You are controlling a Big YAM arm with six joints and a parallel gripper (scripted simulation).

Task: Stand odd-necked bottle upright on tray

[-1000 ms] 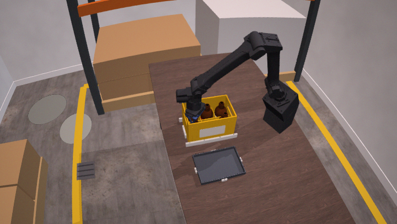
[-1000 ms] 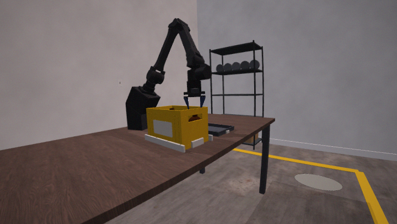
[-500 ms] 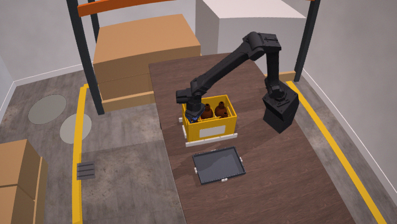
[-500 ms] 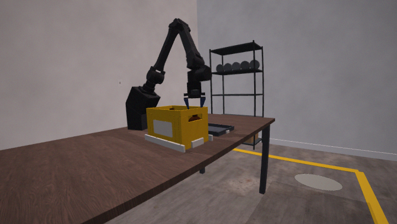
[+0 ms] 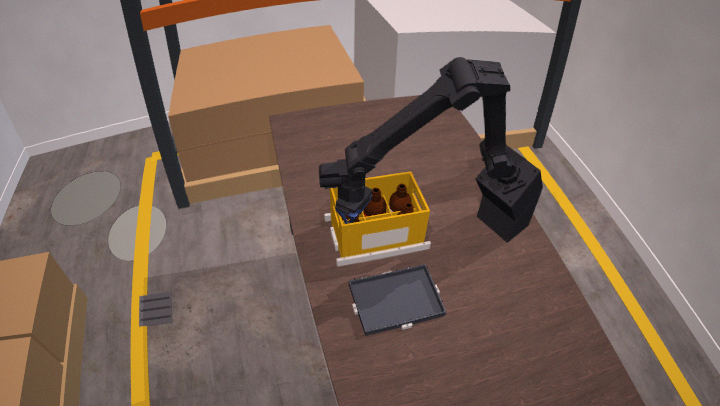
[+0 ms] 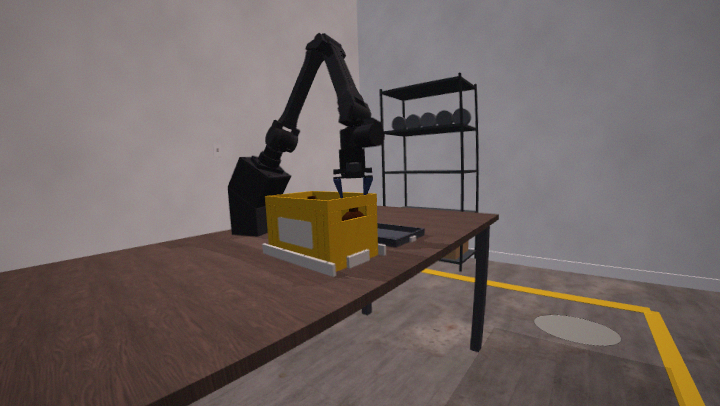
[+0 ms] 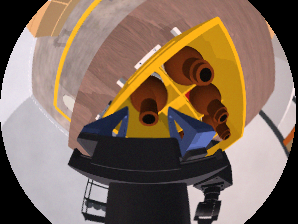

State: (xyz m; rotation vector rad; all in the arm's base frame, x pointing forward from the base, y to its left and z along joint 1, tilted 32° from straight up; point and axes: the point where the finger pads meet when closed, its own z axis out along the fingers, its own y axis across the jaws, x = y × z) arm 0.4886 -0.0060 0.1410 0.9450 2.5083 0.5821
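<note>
The glass bottle is 7 cm below my hand. From my hand the other things lie so: dark tray: 22 cm to the left, 14 cm below, 11 cm behind; yellow crate: 8 cm behind, 7 cm below, 6 cm to the right.
</note>
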